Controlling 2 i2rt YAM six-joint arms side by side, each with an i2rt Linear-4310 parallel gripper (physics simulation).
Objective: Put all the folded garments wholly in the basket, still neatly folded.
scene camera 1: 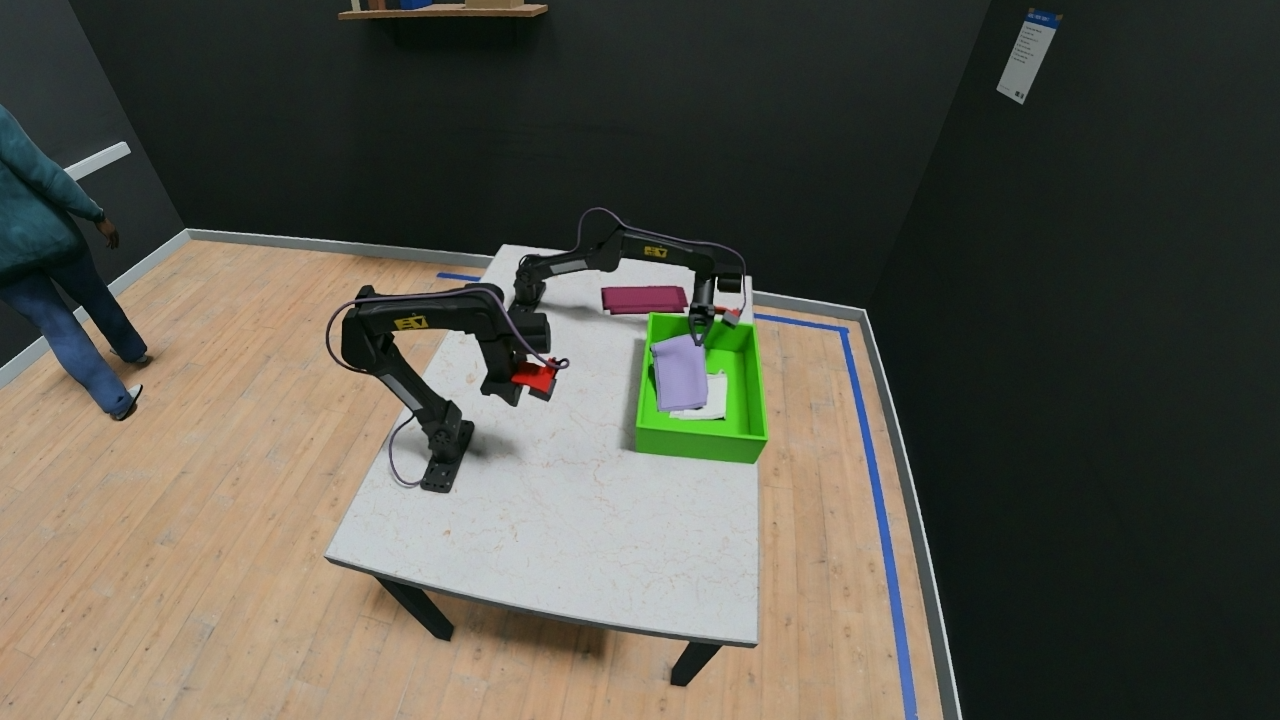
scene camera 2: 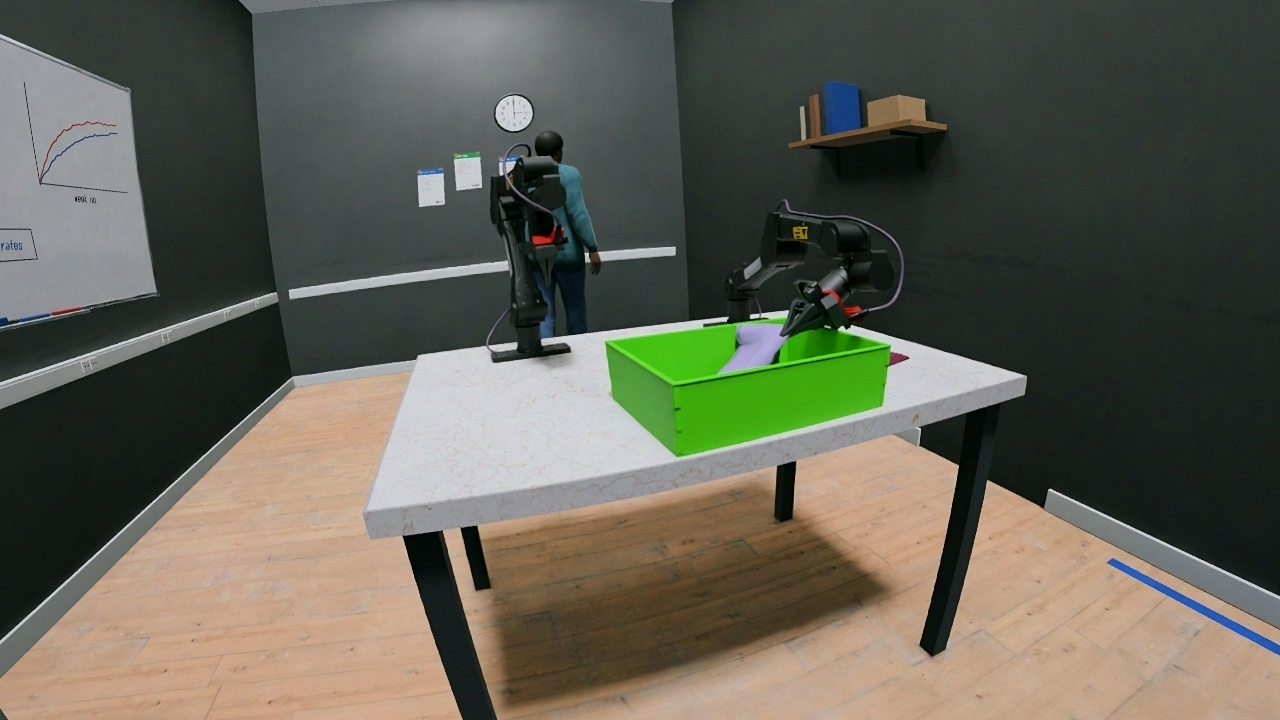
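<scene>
The green basket (scene camera 1: 698, 443) (scene camera 2: 778, 407) stands on the table. A lavender garment (scene camera 1: 680, 374) (scene camera 2: 756, 345) lies partly raised inside it, its upper end lifted near the rim in scene camera 2. A white garment (scene camera 1: 715, 400) lies under it on the basket floor, partly hidden. A maroon folded garment (scene camera 1: 644, 300) (scene camera 2: 897, 358) lies flat on the table beyond the basket. My left gripper (scene camera 1: 699, 340) (scene camera 2: 785, 331) reaches down into the basket, shut on the lavender garment's upper corner. My right gripper (scene camera 1: 512, 399) (scene camera 2: 546, 275) is shut and empty, above the table away from the basket.
The pale table (scene camera 1: 572, 528) (scene camera 2: 492, 438) carries both arm bases at its side away from the basket. My left arm passes above the table near the maroon garment. A person (scene camera 1: 40, 250) (scene camera 2: 572, 223) stands on the floor behind the arms. A wall shelf (scene camera 1: 443, 11) (scene camera 2: 868, 134) holds books and a box.
</scene>
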